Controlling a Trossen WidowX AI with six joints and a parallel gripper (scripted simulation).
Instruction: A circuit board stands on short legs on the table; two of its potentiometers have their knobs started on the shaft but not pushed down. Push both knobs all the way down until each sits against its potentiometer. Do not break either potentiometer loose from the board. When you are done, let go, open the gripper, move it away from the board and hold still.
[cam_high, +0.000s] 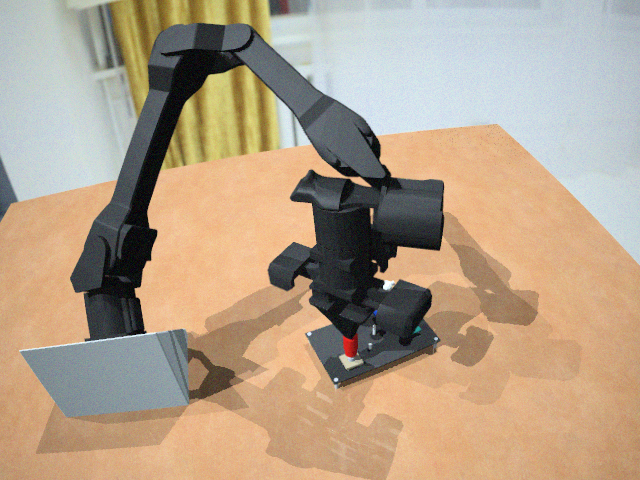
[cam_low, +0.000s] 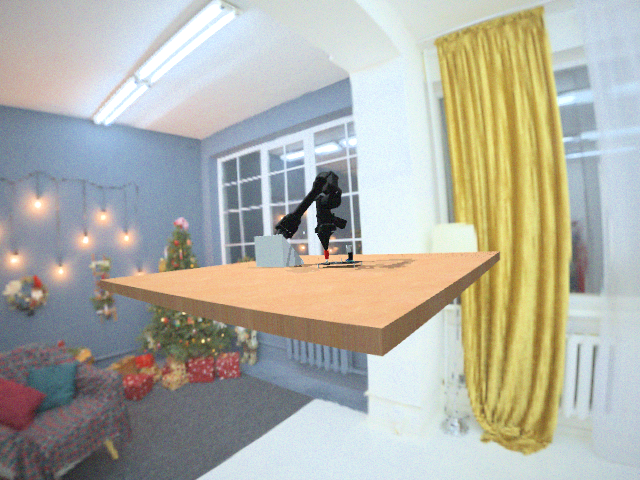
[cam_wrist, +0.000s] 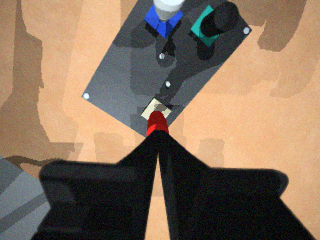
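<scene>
The red knob lies 2 cm below my gripper tip.
</scene>
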